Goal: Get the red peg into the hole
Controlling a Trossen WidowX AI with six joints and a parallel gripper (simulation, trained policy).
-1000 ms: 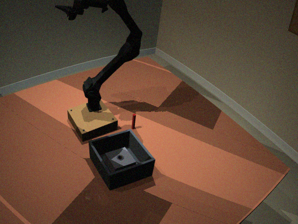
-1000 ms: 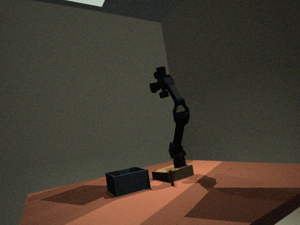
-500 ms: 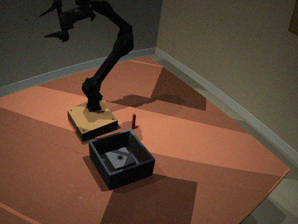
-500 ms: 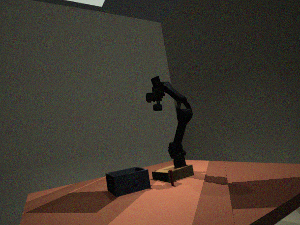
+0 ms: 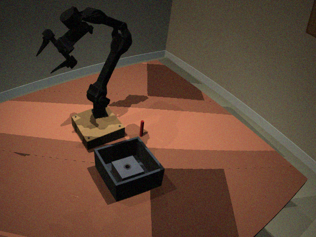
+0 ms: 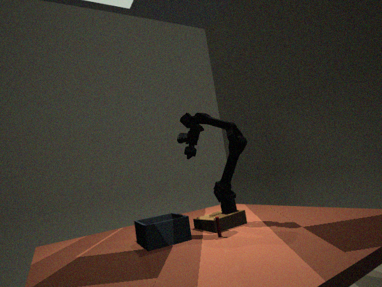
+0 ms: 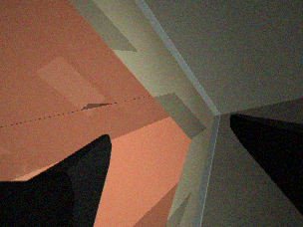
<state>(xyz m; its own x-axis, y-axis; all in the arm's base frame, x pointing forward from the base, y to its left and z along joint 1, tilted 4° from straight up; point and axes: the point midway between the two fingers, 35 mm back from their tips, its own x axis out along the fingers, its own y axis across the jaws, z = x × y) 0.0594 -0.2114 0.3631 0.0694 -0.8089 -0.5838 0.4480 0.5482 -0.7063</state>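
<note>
Now: the red peg 400 mm to the left of my gripper tip, 350 mm below it and 60 mm ahead of it. The rest, counted from my gripper tip: grey plate: 340 mm below, 270 mm ahead, 260 mm to the left; dark box: 360 mm below, 270 mm ahead, 260 mm to the left.
</note>
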